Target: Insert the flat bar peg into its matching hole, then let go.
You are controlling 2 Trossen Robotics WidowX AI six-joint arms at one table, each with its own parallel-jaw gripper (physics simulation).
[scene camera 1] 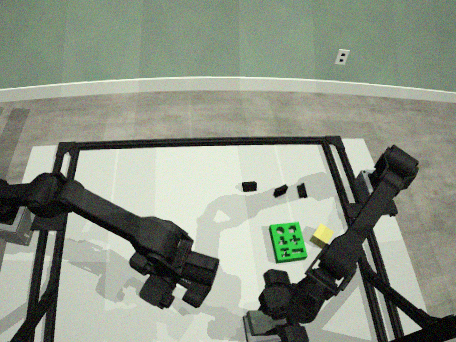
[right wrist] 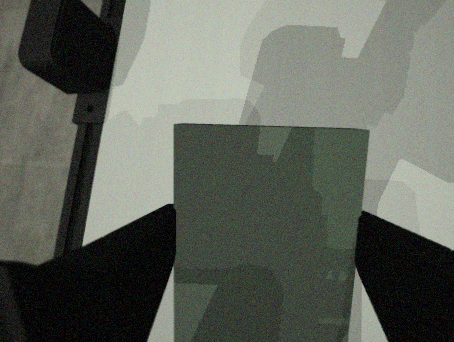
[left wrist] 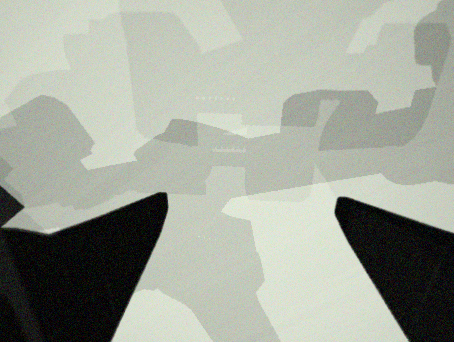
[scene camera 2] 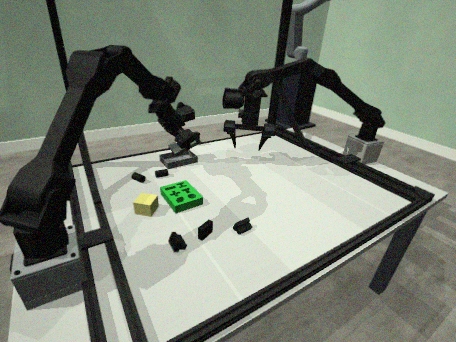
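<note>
The green hole board (scene camera 1: 288, 241) (scene camera 2: 181, 195) lies flat on the white table, right of the middle in scene camera 1. Several small black pegs lie loose: three beyond the board (scene camera 1: 249, 186) (scene camera 1: 280, 191) (scene camera 1: 301, 190) and two more near the grey tray (scene camera 2: 138, 177) (scene camera 2: 161, 173). I cannot tell which one is the flat bar. My right gripper (scene camera 2: 180, 142) (right wrist: 263, 219) is shut on a grey-green flat slab (right wrist: 266, 190) (scene camera 2: 174, 148), held just above the grey tray (scene camera 2: 174, 161). My left gripper (scene camera 2: 247, 146) (left wrist: 251, 202) (scene camera 1: 176, 296) is open and empty, high above bare table.
A yellow block (scene camera 1: 323, 235) (scene camera 2: 146, 203) sits beside the green board. A black frame (scene camera 1: 199, 142) (scene camera 2: 335, 156) borders the table. The right arm reaches over the table edge past the yellow block.
</note>
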